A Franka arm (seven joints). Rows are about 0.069 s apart.
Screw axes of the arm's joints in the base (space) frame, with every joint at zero. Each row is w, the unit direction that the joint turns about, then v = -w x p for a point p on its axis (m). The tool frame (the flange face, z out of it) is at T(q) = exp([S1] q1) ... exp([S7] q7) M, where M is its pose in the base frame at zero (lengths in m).
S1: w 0 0 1 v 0.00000 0.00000 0.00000
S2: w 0 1 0 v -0.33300 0.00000 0.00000
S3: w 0 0 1 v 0.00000 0.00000 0.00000
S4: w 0 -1 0 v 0.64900 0.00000 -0.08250
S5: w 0 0 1 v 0.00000 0.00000 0.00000
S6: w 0 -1 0 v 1.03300 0.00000 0.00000
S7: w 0 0 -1 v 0.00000 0.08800 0.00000
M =
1 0 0 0.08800
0 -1 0 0.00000
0 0 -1 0.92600
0 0 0 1
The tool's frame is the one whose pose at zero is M.
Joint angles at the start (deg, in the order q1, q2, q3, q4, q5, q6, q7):
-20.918, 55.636, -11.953, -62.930, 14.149, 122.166, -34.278
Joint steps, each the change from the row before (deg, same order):
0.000, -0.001, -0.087, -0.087, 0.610, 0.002, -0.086
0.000, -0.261, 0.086, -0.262, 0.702, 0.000, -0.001
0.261, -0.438, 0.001, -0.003, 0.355, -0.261, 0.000
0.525, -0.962, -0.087, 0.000, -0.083, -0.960, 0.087
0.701, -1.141, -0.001, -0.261, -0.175, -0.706, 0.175
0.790, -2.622, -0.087, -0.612, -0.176, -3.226, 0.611
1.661, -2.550, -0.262, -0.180, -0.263, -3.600, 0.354
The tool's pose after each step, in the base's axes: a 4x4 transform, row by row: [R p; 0 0 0 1], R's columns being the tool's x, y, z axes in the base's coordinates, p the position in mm. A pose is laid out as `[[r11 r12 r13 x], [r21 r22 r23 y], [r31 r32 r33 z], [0 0 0 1]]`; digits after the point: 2 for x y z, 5 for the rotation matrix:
[[0.99535 -0.00756 0.09601 687.74], [-0.00761 -0.99997 0.00020 -368.13], [0.09600 -0.00093 -0.99538 239.00], [0 0 0 1]]
[[0.99463 -0.01311 0.10263 687.79], [-0.01424 -0.99985 0.01032 -367.04], [0.10248 -0.01173 -0.99467 240.30], [0 0 0 1]]
[[0.99399 -0.01099 0.10893 689.89], [-0.01270 -0.99981 0.01506 -363.63], [0.10874 -0.01635 -0.99394 245.77], [0 0 0 1]]
[[0.99397 -0.00229 0.10961 692.78], [-0.00423 -0.99984 0.01755 -357.48], [0.10956 -0.01791 -0.99382 257.27], [0 0 0 1]]
[[0.99362 0.00848 0.11243 696.40], [0.00639 -0.99980 0.01887 -348.75], [0.11257 -0.01804 -0.99348 269.32], [0 0 0 1]]
[[0.99518 0.01438 0.09702 696.28], [0.01079 -0.99924 0.03743 -337.18], [0.09749 -0.03620 -0.99458 294.26], [0 0 0 1]]
[[0.99609 0.04003 0.07880 699.86], [0.03584 -0.99790 0.05393 -315.86], [0.08079 -0.05090 -0.99543 321.28], [0 0 0 1]]

